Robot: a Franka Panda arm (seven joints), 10 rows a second.
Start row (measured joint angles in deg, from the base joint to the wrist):
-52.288, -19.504, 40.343, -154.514, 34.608, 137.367, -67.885
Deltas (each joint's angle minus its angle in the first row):
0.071, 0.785, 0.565, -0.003, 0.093, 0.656, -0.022
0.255, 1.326, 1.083, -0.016, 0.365, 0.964, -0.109
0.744, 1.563, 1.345, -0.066, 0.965, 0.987, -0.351
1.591, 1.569, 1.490, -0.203, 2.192, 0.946, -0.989
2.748, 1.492, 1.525, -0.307, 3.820, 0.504, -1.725
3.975, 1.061, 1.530, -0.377, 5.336, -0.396, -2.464
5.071, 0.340, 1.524, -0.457, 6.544, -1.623, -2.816
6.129, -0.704, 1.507, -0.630, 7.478, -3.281, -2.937
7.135, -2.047, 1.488, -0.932, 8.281, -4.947, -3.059
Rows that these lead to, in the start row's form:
-52.217, -18.719, 40.908, -154.517, 34.701, 138.023, -67.907
-52.033, -18.178, 41.426, -154.530, 34.973, 138.331, -67.994
-51.544, -17.941, 41.688, -154.580, 35.573, 138.354, -68.236
-50.697, -17.935, 41.833, -154.717, 36.800, 138.313, -68.874
-49.540, -18.012, 41.868, -154.821, 38.428, 137.871, -69.610
-48.313, -18.443, 41.873, -154.891, 39.944, 136.971, -70.349
-47.217, -19.164, 41.867, -154.971, 41.152, 135.744, -70.701
-46.159, -20.208, 41.850, -155.144, 42.086, 134.086, -70.822
-45.153, -21.551, 41.831, -155.446, 42.889, 132.420, -70.944

